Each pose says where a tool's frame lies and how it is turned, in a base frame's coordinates. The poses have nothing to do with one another.
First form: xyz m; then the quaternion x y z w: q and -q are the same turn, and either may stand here.
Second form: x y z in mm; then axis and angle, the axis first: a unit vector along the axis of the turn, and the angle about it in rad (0 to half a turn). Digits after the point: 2 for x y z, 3 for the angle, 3 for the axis.
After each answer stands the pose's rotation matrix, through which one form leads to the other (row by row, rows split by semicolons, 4 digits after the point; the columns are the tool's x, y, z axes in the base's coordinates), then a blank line. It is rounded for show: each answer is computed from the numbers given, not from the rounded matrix.
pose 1, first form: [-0.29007 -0.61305 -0.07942 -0.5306 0.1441 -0.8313 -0.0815]
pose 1, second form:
[-290.07 -613.05 -79.42 0.532 -0.145 0.834 2.978]
-0.4236 -0.2884 0.8587; -0.0174 -0.9452 -0.3261; 0.9057 -0.1531 0.3954

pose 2, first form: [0.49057 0.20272 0.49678 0.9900 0.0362 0.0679 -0.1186]
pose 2, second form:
[490.57 202.72 496.78 -0.997 -0.036 -0.068 2.904]
0.9882 0.0878 0.1258; 0.0556 -0.9692 0.2397; 0.1430 -0.2299 -0.9627

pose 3, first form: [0.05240 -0.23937 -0.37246 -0.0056 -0.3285 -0.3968 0.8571]
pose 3, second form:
[52.40 -239.37 -372.46 -0.011 -0.638 -0.770 1.082]
0.4693 0.6839 -0.5587; -0.6765 0.6850 0.2703; 0.5676 0.2511 0.7841

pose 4, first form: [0.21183 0.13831 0.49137 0.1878 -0.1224 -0.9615 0.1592]
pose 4, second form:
[211.83 138.31 491.37 0.190 -0.124 -0.974 2.822]
-0.8788 0.2601 -0.4001; -0.3521 -0.9194 0.1756; -0.3221 0.2951 0.8995

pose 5, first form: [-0.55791 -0.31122 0.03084 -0.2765 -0.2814 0.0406 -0.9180]
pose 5, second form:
[-557.91 -311.22 30.84 0.697 0.710 -0.102 0.816]
0.8383 0.2302 0.4942; 0.0811 0.8438 -0.5305; -0.5391 0.4848 0.6887

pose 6, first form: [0.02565 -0.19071 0.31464 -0.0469 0.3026 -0.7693 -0.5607]
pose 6, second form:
[25.65 -190.71 314.64 0.057 -0.365 0.929 1.951]
-0.3668 -0.8911 -0.2672; 0.8343 -0.1881 -0.5182; 0.4115 -0.4130 0.8125

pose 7, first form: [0.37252 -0.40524 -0.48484 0.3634 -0.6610 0.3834 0.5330]
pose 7, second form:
[372.52 -405.24 -484.84 0.429 -0.781 0.453 2.017]
-0.1678 -0.8891 -0.4259; -0.0717 0.4419 -0.8942; 0.9832 -0.1195 -0.1379

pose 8, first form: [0.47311 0.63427 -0.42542 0.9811 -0.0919 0.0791 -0.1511]
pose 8, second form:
[473.11 634.27 -425.42 -0.992 0.093 -0.080 2.838]
0.9706 -0.1564 0.1830; -0.2042 -0.9375 0.2819; 0.1274 -0.3110 -0.9418

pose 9, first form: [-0.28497 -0.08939 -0.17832 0.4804 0.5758 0.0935 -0.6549]
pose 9, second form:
[-284.97 -89.39 -178.32 -0.636 -0.762 -0.124 1.713]
0.3194 0.6757 -0.6644; 0.4308 0.5209 0.7369; 0.8440 -0.5216 -0.1247

